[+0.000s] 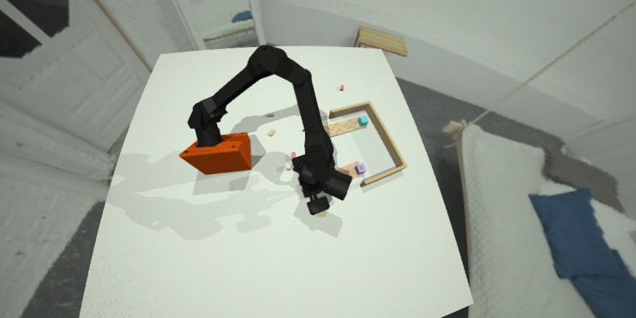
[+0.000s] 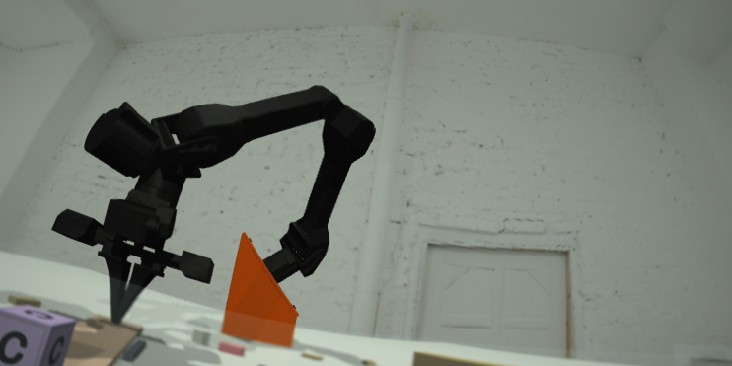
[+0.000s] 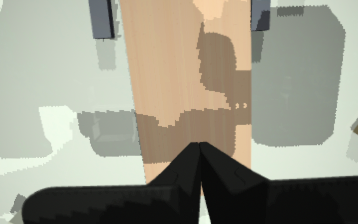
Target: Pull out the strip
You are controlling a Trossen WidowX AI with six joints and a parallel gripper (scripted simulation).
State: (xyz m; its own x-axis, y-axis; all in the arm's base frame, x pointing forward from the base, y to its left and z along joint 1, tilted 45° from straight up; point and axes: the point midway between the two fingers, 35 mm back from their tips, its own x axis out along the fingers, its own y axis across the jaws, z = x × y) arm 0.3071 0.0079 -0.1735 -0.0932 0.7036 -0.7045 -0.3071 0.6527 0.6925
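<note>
Right now my gripper tip is 9 cm short of the peach-coloured strip and 3 cm to the right of it. The rest, counted from my gripper tip: cube: 19 cm ahead, 6 cm to the left, 2 cm above; grey ball: 1 cm behind, 40 cm to the left.
</note>
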